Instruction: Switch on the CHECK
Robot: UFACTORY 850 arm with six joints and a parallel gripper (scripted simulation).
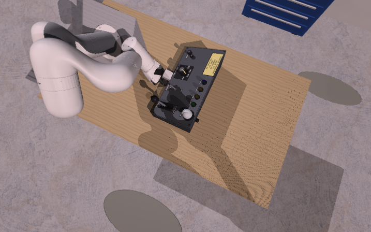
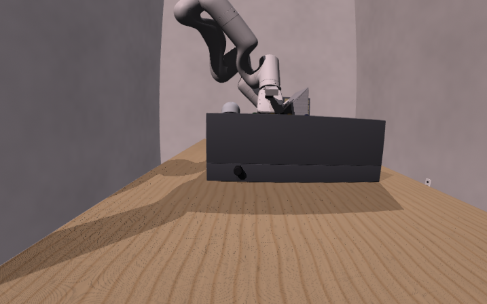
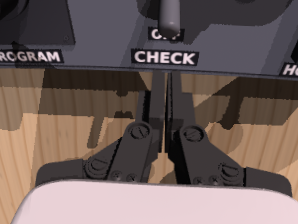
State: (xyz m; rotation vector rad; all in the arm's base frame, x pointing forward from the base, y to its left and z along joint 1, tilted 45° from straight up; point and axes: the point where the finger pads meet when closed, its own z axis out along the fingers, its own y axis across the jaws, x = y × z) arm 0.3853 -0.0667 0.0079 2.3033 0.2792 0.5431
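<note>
My gripper is now 60 mm short of the check toggle and 20 mm above it. From my hand the other things lie so: black-knobbed lever (50 mm ahead, 120 mm to the right, 10 mm below); dark console (100 mm ahead, 60 mm to the left, 40 mm below); rotary selector (70 mm ahead, 120 mm to the left, 20 mm below).
</note>
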